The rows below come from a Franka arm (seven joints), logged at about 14 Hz.
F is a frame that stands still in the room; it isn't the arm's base.
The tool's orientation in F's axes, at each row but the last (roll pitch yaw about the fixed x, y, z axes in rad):
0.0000, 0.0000, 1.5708
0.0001, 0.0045, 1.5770
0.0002, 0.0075, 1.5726
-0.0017, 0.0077, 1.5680
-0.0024, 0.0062, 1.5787
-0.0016, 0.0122, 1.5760
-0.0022, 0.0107, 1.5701
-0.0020, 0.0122, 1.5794
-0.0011, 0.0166, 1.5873
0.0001, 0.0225, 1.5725
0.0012, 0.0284, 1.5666
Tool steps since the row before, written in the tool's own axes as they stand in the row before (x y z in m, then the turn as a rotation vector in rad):
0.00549, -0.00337, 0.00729, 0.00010, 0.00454, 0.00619
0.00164, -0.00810, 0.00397, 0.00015, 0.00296, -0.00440
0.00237, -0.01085, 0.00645, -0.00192, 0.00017, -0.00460
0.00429, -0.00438, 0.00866, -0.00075, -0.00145, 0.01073
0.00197, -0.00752, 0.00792, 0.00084, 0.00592, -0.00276
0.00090, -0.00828, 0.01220, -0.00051, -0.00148, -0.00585
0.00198, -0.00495, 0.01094, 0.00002, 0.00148, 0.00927
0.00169, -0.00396, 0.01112, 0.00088, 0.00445, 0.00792
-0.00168, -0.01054, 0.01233, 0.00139, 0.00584, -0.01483
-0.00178, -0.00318, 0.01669, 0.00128, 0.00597, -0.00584
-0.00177, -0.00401, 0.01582, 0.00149, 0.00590, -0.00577
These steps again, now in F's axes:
0.00337, 0.00549, 0.00729, -0.00454, 0.00010, 0.00619
0.00809, 0.00171, 0.00396, -0.00296, 0.00011, -0.00440
0.01085, 0.00244, 0.00643, -0.00017, -0.00195, -0.00459
0.00438, 0.00434, 0.00863, 0.00143, -0.00067, 0.01074
0.00748, 0.00208, 0.00793, -0.00592, 0.00078, -0.00278
0.00825, 0.00109, 0.01220, 0.00149, -0.00057, -0.00584
0.00493, 0.00209, 0.01093, -0.00150, 0.00012, 0.00927
0.00392, 0.00186, 0.01111, -0.00447, 0.00094, 0.00790
0.01055, -0.00130, 0.01237, -0.00584, 0.00105, -0.01486
0.00318, -0.00140, 0.01673, -0.00597, 0.00114, -0.00587
0.00402, -0.00134, 0.01586, -0.00590, 0.00135, -0.00580

